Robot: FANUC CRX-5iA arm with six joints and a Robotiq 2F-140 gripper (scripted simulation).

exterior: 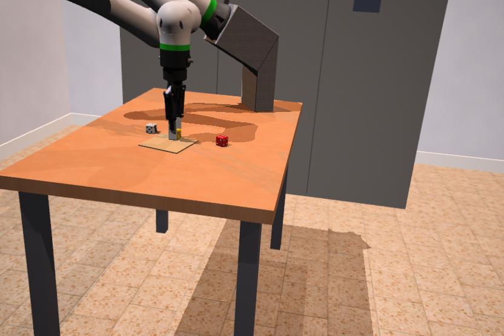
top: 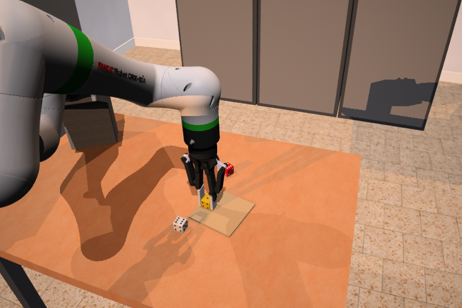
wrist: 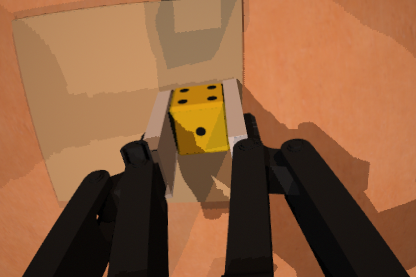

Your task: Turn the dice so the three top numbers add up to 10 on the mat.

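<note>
My hand is 20 mm above the yellow die. Round my hand: white die (90 mm to the right, 50 mm behind, 20 mm below); then tan mat (40 mm below, 40 mm ahead, 10 mm to the right); then red die (160 mm to the left, 30 mm ahead, 20 mm below).
</note>
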